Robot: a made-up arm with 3 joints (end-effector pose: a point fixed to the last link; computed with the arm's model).
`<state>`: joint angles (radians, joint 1 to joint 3).
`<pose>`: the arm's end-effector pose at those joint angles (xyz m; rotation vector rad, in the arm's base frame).
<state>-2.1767 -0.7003 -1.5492</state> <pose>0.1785 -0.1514 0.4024 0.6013 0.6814 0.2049</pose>
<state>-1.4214 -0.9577 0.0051</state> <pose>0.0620 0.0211 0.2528 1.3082 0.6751 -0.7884</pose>
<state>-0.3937 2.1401 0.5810</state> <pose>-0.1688 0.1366 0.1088 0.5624 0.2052 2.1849</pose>
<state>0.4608 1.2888 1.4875</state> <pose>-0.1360 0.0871 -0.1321 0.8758 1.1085 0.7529</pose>
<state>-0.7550 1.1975 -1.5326</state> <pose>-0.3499 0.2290 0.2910 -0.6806 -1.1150 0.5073</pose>
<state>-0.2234 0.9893 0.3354</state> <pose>-0.1172 0.2128 0.1352 0.5120 0.0560 0.9998</pose>
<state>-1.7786 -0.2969 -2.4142</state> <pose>0.0836 0.0624 0.5652 -0.6309 0.2612 0.1515</pose>
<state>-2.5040 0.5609 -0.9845</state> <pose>-0.1610 -0.2985 0.3258 1.4762 -0.6081 -0.1065</pose>
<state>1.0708 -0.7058 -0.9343</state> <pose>0.1349 0.1403 -0.1017 -1.9086 -0.0569 -0.8321</pose>
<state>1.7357 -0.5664 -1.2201</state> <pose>0.1309 -0.0552 -0.1948 -2.8442 -0.2119 -0.8038</pose>
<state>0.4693 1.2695 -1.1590</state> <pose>-0.3246 0.2250 0.0101 -1.3843 -0.4739 1.3194</pose>
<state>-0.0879 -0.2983 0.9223</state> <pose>0.0017 0.1624 0.0241 1.0024 -0.1261 -0.2846</pose>
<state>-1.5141 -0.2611 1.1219</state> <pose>0.0005 0.1484 0.2708 2.6164 0.0691 -0.3480</pose>
